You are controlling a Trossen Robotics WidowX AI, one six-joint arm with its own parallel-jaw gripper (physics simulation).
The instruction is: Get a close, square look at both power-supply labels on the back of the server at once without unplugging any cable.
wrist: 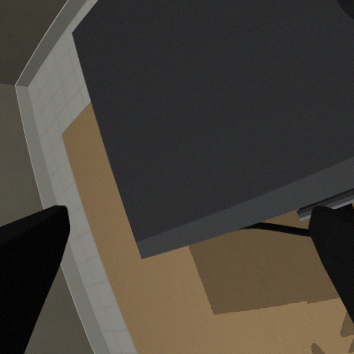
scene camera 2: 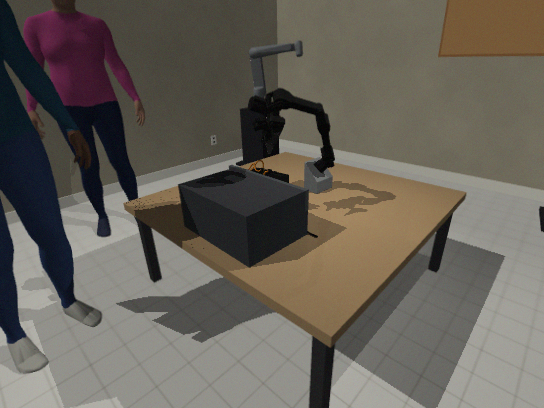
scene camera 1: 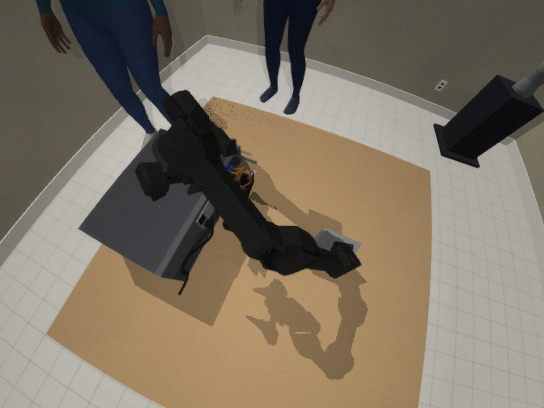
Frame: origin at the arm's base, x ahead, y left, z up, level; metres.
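Seen in the pictures: gripper, between the fingertips: (wrist: 192, 219) (scene camera 2: 271, 149) (scene camera 1: 171, 196); arm's base, origin of its link: (scene camera 2: 320, 166) (scene camera 1: 341, 251).
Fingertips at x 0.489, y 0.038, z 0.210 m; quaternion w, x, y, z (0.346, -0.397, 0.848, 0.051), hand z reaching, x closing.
Offsets run from my fingertips to a thing's top centre. "spot": to the spot under its first point. Level surfaces: height alone.
The server (scene camera 1: 120, 215) (scene camera 2: 240, 197) (wrist: 215, 115) is a dark grey box on the table @(dz -0.332 m) (scene camera 1: 380, 200) (scene camera 2: 390, 230). A black cable @(spot: dy +0.091, dx -0.004, dz -0.276 m) (scene camera 1: 192, 255) (wrist: 280, 229) runs along its back and ends past the near corner. Orange cables @(spot: dy -0.189, dx -0.107, dz -0.147 m) (scene camera 1: 242, 175) (scene camera 2: 257, 165) loop at the other end of the back. A small light-edged socket @(spot: dy -0.011, dx -0.033, dz -0.161 m) (scene camera 1: 202, 219) shows beside the arm. Neither power-supply label can be read in any view. My gripper (wrist: 192, 219) is open and empty, above the server's back edge. The wrist view shows the server's top and back corner. In scene camera 1 the arm hides the fingertips.
The arm rises from a grey block (scene camera 1: 325, 239) (scene camera 2: 312, 182) behind the server. Grey rails @(spot: dy -0.281, dx -0.088, dz -0.171 m) (scene camera 1: 245, 157) stick out near the orange cables. Two people stand by the table. A black pedestal (scene camera 1: 487, 120) (scene camera 2: 251, 132) with a grey arm (scene camera 2: 257, 72) stands beyond it.
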